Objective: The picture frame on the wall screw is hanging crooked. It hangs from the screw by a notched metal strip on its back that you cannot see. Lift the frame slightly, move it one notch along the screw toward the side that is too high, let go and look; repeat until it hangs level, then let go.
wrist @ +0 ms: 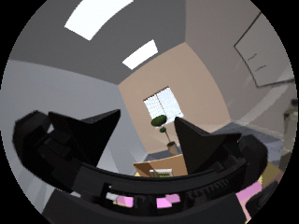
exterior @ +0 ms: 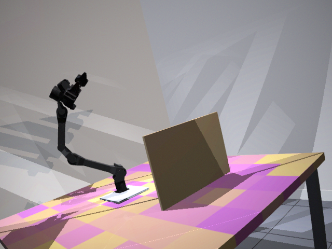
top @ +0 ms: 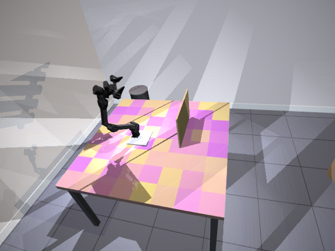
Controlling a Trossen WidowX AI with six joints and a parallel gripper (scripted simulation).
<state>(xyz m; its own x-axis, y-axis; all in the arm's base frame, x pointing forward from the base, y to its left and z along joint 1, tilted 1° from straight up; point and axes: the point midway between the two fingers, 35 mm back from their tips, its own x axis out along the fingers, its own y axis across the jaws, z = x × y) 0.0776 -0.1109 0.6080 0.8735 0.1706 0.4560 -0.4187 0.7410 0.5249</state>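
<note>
The picture frame lies 470 mm below my gripper tip, 330 mm ahead of it and 260 mm to the left of it. From my gripper tip the other things lie so: brown wall panel: 480 mm below, 340 mm ahead, 260 mm to the left.
</note>
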